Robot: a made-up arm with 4 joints.
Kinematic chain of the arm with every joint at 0, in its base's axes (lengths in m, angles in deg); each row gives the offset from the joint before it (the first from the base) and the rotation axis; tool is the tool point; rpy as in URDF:
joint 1: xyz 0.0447 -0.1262 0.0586 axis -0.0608 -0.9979 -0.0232
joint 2: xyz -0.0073 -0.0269 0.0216 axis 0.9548 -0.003 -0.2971
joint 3: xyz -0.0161 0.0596 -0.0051 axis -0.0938 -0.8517 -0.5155
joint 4: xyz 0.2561 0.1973 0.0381 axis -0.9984 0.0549 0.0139
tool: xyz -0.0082 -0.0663 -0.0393 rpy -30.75 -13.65 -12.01
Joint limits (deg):
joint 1: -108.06..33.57
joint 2: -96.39..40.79
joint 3: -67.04..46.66
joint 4: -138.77..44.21
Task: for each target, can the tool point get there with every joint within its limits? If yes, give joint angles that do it. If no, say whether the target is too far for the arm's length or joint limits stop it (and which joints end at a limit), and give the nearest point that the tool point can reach.
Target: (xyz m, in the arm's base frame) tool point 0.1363 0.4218 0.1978
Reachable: no: too far | nearest point 0.1135 0.2675 0.1651 | short by 0.159 m
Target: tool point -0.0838 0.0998 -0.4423
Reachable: no: too far | nearest point -0.0486 0.0325 -0.3041 | short by 0.158 m
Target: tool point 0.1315 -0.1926 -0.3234
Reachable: yes | joints 16.61 -82.37 -43.52 -109.33
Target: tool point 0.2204 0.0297 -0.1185
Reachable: yes | joints -60.21 10.25 9.86 -24.32
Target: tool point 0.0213 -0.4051 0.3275
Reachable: no: joint limits stop it (at a limit: joint 1, joint 2, joint 3, joint 4) | nearest point 0.0515 -0.2325 0.3431 | short by 0.176 m
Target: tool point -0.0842 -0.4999 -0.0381
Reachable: no: joint limits stop it (at a limit: joint 2, joint 3) | nearest point -0.1772 -0.3272 -0.1199 | short by 0.213 m
